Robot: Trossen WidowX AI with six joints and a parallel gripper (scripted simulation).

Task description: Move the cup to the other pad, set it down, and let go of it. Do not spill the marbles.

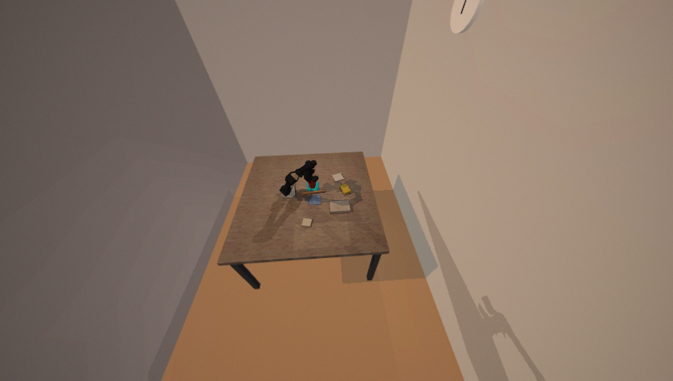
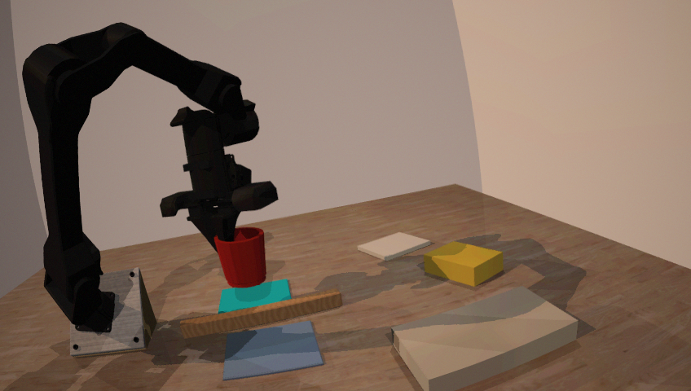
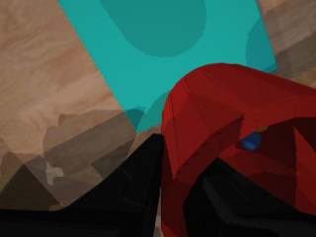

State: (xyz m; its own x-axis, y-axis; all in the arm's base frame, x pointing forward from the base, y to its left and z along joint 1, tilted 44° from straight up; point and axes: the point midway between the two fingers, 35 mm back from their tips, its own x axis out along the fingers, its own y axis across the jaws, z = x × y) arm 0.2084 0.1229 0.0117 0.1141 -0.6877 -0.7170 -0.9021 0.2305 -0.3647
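Right now the blue marble is 4 cm ahead of my gripper tip, 3 cm to the right of it and 2 cm below it. Round my gripper tip: teal pad (10 cm below, 3 cm to the left, 2 cm ahead); blue pad (14 cm to the right, 10 cm below, 6 cm ahead); red cup (3 cm ahead, 2 cm to the right).
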